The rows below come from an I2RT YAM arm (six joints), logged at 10 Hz.
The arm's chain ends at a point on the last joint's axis. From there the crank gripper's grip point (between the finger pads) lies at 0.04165 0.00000 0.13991 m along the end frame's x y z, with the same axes.
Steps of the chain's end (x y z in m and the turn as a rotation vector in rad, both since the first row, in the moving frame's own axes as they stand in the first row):
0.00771 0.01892 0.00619 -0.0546 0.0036 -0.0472
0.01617 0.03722 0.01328 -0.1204 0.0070 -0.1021
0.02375 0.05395 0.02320 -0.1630 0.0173 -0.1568
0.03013 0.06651 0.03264 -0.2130 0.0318 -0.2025
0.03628 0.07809 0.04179 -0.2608 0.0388 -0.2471
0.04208 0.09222 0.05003 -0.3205 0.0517 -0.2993
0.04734 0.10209 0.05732 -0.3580 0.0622 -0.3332
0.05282 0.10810 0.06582 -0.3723 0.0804 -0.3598
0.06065 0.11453 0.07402 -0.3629 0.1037 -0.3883
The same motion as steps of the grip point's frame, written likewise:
0.00835 0.02457 0.00588 -0.0546 0.0036 -0.0472
0.01779 0.04969 0.01223 -0.1204 0.0070 -0.1021
0.02741 0.06984 0.02114 -0.1630 0.0173 -0.1568
0.03664 0.08698 0.02901 -0.2130 0.0318 -0.2025
0.04476 0.10285 0.03673 -0.2608 0.0388 -0.2471
0.05379 0.12215 0.04266 -0.3205 0.0517 -0.2993
0.06153 0.13498 0.04822 -0.3580 0.0622 -0.3332
0.06995 0.14094 0.05543 -0.3723 0.0804 -0.3598
0.08080 0.14395 0.06305 -0.3629 0.1037 -0.3883

